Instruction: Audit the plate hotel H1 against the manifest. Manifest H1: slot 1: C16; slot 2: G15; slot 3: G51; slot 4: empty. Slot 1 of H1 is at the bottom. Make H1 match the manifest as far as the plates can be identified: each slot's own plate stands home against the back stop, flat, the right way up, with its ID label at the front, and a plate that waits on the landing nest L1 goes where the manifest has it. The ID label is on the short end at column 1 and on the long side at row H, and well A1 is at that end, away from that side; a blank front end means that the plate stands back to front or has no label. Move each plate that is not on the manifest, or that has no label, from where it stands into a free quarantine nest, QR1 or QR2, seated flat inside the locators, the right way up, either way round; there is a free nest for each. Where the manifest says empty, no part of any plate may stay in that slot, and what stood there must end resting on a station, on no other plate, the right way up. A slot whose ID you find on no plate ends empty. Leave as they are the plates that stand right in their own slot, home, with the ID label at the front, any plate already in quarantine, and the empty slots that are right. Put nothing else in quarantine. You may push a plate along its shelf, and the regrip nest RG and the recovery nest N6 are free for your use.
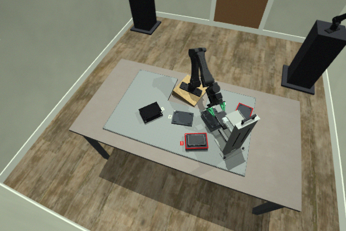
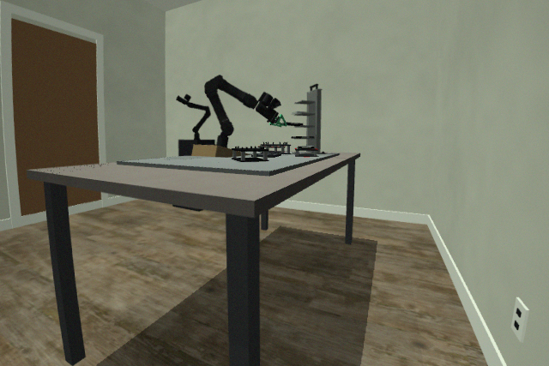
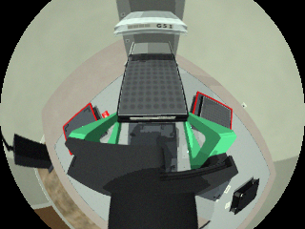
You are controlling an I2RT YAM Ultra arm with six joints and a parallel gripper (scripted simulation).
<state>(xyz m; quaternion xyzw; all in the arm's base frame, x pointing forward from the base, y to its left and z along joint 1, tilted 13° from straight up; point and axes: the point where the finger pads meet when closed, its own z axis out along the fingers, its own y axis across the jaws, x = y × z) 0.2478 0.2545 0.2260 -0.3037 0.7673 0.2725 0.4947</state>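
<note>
The pale plate labelled G51 is 90 mm ahead of my hand, 100 mm to the left of it and 80 mm above it.
</note>
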